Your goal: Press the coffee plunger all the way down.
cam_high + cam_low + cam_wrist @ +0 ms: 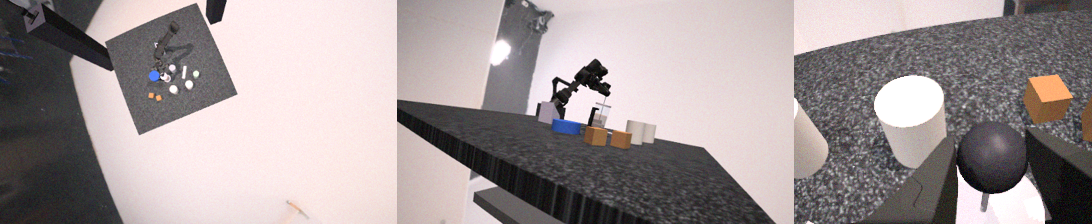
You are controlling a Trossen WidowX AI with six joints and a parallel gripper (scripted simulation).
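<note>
Now: gripper tip 2 cm past the coffee press, 1 cm to the left of it and 10 cm above it. Round my gripper tip: pale green cylinder 8 cm ahead, 34 cm to the left, 16 cm below; white bar 2 cm behind, 22 cm to the left, 20 cm below.
</note>
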